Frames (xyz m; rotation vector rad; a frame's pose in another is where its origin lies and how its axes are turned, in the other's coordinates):
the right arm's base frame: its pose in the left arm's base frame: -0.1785 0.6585 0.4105 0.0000 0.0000 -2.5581
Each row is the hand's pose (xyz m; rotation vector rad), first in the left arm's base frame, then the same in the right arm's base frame.
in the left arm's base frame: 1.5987 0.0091 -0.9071 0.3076 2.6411 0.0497
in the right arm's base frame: -1.1254 1.5211 -1.3176 -2.7123 1.1714 0.7117
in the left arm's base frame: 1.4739 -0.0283 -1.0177 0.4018 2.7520 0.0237
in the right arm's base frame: -1.0006 1.4835 -1.4282 -2.7255 1.2722 0.5321
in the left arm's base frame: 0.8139 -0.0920 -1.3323 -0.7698 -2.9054 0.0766
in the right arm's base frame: -0.4147 1.1731 -1.7428 -2.6617 1.6347 -0.2251
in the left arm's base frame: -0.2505 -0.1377 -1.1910 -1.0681 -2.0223 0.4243
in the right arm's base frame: 0.4987 0.6248 -1.6015 -1.9630 1.9329 -1.3062
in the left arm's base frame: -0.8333 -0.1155 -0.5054 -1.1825 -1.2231 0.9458
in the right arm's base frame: 0.9729 0.2852 -0.9159 -0.9750 1.7409 -1.8071
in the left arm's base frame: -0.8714 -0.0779 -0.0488 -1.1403 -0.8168 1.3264
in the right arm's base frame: 0.9840 0.2328 -0.4593 -0.4947 1.4451 -1.8093
